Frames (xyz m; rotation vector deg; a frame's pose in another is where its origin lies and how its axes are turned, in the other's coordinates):
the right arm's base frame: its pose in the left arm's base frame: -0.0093 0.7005 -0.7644 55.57 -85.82 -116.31
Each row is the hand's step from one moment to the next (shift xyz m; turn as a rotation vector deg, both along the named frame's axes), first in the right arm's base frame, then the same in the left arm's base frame.
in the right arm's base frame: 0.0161 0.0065 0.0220 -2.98 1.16 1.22
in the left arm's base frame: -0.0275 0.0008 0.0054 0.98 2.49 2.13
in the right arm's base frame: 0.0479 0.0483 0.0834 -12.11 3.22 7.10
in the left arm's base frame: -0.0970 0.0045 0.0465 2.48 11.97 7.62
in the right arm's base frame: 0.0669 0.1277 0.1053 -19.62 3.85 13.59
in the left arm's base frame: -0.1306 -0.0201 0.1200 2.54 21.17 11.40
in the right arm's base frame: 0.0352 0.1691 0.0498 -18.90 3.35 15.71
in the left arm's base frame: -0.0706 -0.0468 0.1585 0.51 22.18 11.09
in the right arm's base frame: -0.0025 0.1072 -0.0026 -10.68 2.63 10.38
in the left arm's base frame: -0.0028 -0.0342 0.1016 -0.88 13.26 7.22
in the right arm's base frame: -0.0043 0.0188 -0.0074 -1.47 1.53 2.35
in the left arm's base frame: 0.0073 -0.0078 0.0177 -0.88 2.04 2.25
